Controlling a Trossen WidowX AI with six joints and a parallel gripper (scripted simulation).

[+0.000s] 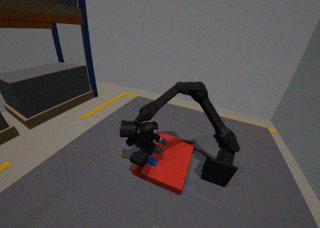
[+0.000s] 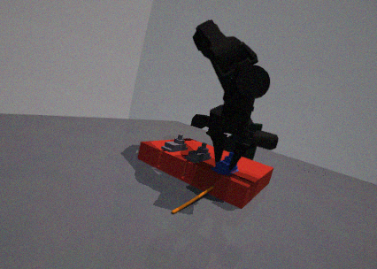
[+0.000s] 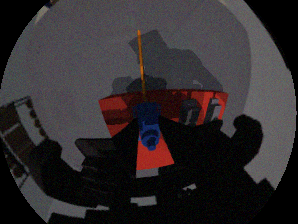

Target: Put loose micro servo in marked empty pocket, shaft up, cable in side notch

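Now: gripper tip 110 mm past the red deck, 90 mm to the left of it and 30 mm above it.
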